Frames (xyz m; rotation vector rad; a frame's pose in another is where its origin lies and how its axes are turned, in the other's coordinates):
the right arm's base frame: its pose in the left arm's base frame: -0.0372 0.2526 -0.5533 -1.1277 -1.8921 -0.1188
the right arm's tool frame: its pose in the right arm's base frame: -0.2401 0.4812 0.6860 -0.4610 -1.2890 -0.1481
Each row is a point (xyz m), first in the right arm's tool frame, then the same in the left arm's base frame.
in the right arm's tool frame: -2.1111 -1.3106 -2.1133
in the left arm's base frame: -0.6138 -1.1464 1.3351
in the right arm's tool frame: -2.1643 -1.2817 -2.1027
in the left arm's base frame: -0.5587 -1.1695 1.3498
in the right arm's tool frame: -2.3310 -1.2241 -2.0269
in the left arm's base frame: -0.3974 -1.2734 1.3534
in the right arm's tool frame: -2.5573 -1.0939 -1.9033
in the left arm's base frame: -0.1317 -1.3866 1.3449
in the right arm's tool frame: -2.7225 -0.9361 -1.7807
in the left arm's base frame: 0.1209 -1.4372 1.3158
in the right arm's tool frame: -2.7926 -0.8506 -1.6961
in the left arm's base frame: 0.2530 -1.4550 1.2758
